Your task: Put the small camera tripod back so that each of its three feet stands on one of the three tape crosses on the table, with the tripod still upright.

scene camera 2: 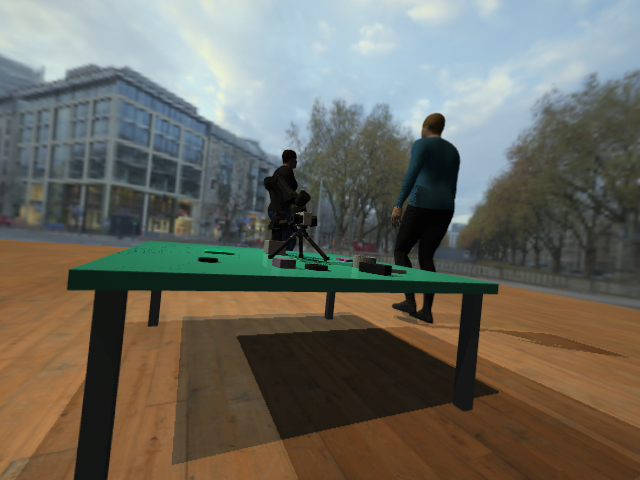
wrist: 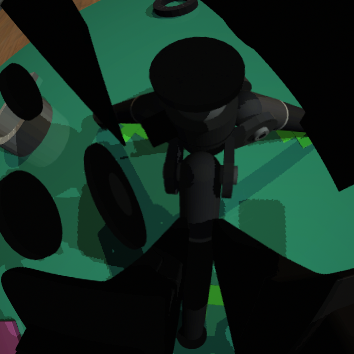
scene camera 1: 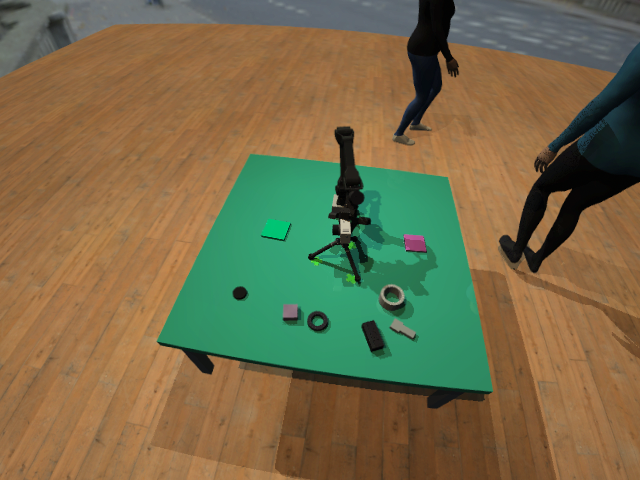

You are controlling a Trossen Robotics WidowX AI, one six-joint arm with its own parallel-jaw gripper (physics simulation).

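Places are measured from the arm's base along level axes (x up, y ahead, z left), in centimetres.
Pixels of known places: gripper, fingertip midpoint: (scene camera 2: 300, 236) (wrist: 199, 226); arm's base, origin of the base link: (scene camera 2: 276, 240) (scene camera 1: 343, 201).
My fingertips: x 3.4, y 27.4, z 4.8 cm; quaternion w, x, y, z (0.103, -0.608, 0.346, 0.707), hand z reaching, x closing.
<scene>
Ahead of a thing's pixels: the offset from my fingertips to its top centre. "spot": to the spot under its first point.
The small black camera tripod (scene camera 1: 350, 259) (scene camera 2: 300, 238) (wrist: 197, 74) stands upright near the middle of the green table (scene camera 1: 223, 286) (scene camera 2: 270, 281). My gripper (scene camera 1: 344, 229) (scene camera 2: 304, 219) (wrist: 199, 226) comes down on it from above and is shut on the tripod's upper part. Three bright green tape crosses lie under the tripod: one (scene camera 1: 314, 261) (wrist: 131, 130) by the left foot, one (scene camera 1: 351, 278) (wrist: 295, 137) by the front foot, and one @[dx -10.8, dy -4.7, dz +2.6 cm] (scene camera 1: 352, 245) (wrist: 215, 295) under the body. Each foot stands close beside a cross. The near foot in the wrist view sits a little past its cross.
On the table lie a green square @[spot: dx -9.9, dy -6.5, dz -36.0 cm] (scene camera 1: 275, 229), a magenta square @[spot: dx -9.9, dy -11.8, dz +33.9 cm] (scene camera 1: 414, 243), a tape roll @[dx -6.1, dy +22.4, dz +22.8 cm] (scene camera 1: 391, 296) (wrist: 21, 133), a black ring @[dx -9.4, dy +38.1, dz -6.3 cm] (scene camera 1: 317, 320), a black block @[dx -7.4, dy +40.8, dz +16.1 cm] (scene camera 1: 372, 335), a grey piece @[dx -9.4, dy +35.5, dz +28.4 cm] (scene camera 1: 403, 329), a purple cube @[dx -8.1, dy +36.9, dz -17.7 cm] (scene camera 1: 290, 311) and a black disc @[dx -9.9, dy +32.0, dz -41.3 cm] (scene camera 1: 240, 292). People stand behind and to the right.
</scene>
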